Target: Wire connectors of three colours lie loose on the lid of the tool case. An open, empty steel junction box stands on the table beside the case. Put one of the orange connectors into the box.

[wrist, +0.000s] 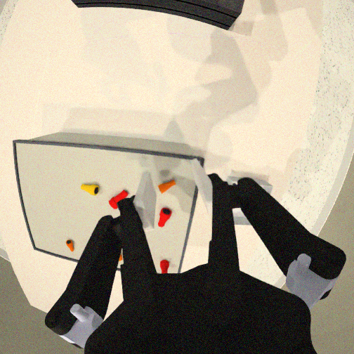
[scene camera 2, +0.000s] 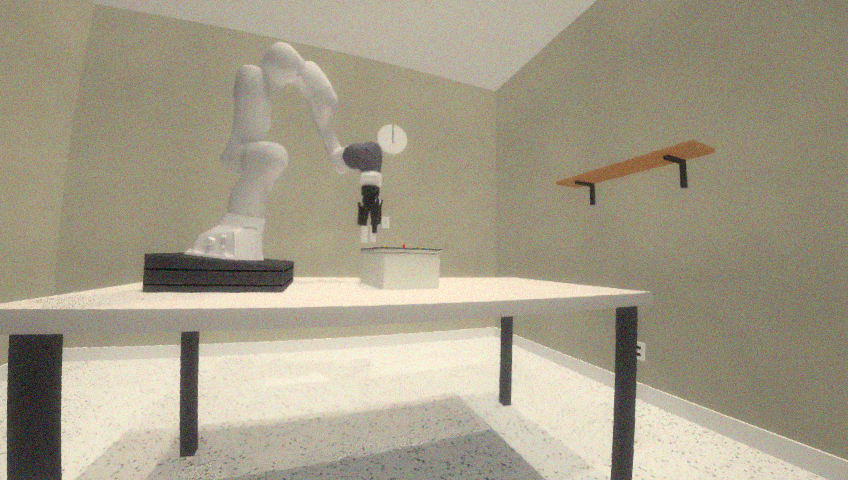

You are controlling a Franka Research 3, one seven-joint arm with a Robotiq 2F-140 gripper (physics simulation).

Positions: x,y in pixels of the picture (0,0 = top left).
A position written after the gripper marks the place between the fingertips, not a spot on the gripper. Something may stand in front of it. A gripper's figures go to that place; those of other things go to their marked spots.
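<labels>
Tool case (wrist: 49,170) at 0.30 m from the lens; the gripper (wrist: 172,177) at 0.21 m from the lens.
</labels>
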